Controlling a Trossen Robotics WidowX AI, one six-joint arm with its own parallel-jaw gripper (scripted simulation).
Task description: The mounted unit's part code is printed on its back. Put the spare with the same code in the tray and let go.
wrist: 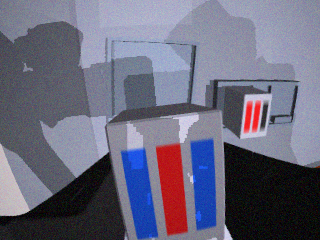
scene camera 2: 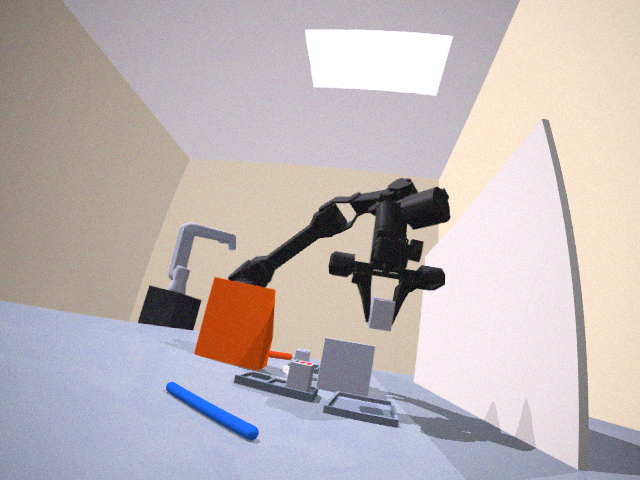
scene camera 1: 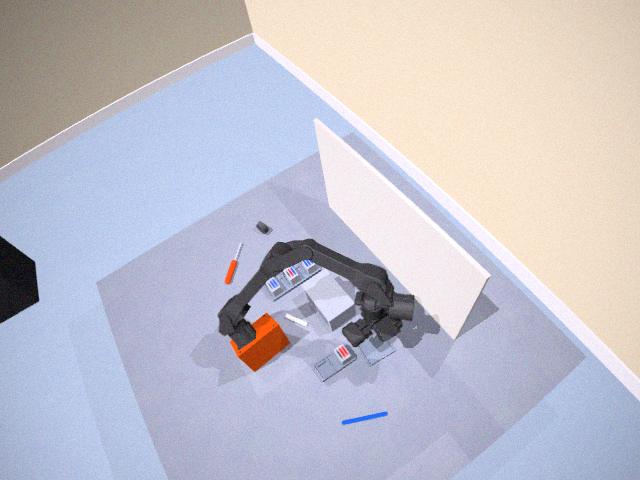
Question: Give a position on a tray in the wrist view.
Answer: At 141, 73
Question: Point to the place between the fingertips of my gripper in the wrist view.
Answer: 160, 148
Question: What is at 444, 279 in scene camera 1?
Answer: A white panel.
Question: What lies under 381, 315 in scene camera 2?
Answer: A spare.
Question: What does my gripper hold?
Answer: A spare.
